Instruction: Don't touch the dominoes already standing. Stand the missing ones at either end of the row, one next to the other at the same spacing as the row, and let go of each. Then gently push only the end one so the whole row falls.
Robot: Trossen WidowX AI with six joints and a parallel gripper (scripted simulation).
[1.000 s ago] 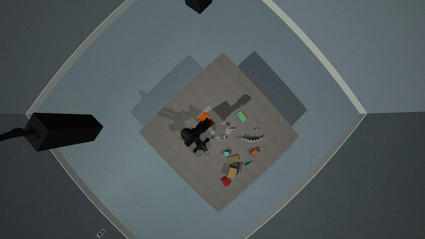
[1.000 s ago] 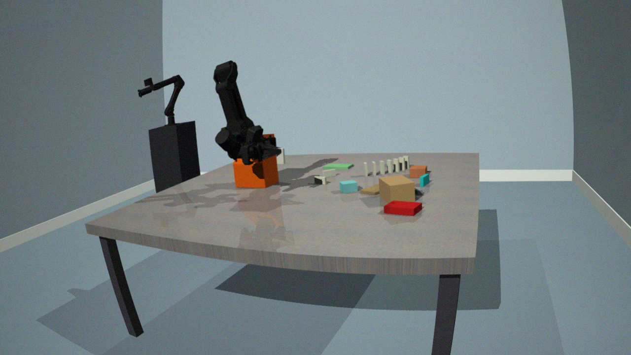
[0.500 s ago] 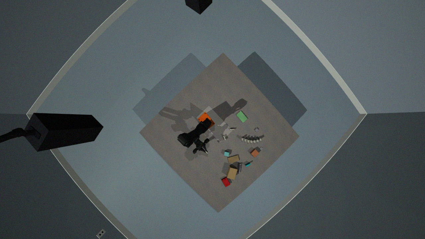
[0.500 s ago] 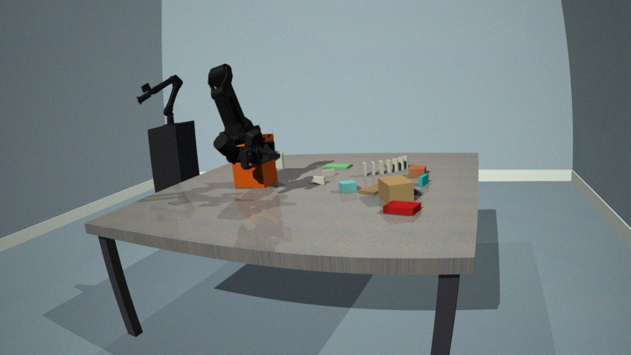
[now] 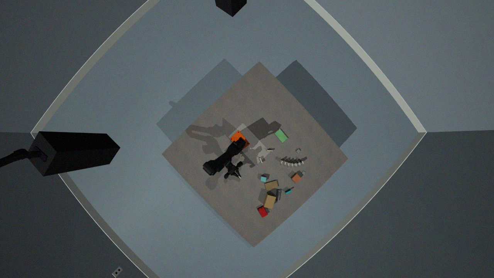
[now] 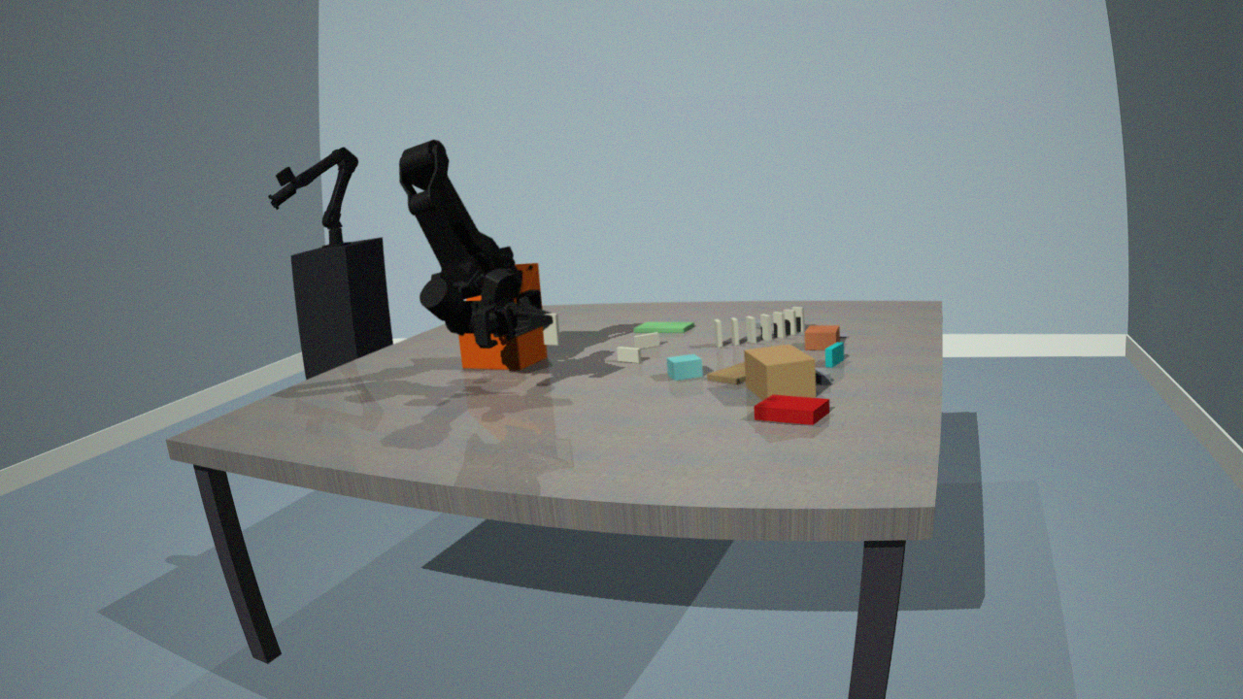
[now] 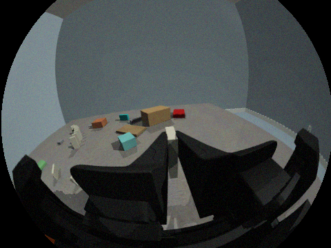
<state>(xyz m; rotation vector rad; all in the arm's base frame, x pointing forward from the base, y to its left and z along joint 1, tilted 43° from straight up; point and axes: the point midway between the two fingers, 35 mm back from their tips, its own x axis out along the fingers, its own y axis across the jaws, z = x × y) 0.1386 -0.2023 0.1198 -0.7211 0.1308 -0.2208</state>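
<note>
My gripper tip is now 190 mm short of the cyan block, 110 mm above it and 100 mm to the right of it. Also, from my gripper tip: tan box 360 mm ahead, 100 mm below, 20 mm to the right; flat tan slab 290 mm ahead, 120 mm below, 100 mm to the left; red block 390 mm ahead, 150 mm to the right, 120 mm below.
</note>
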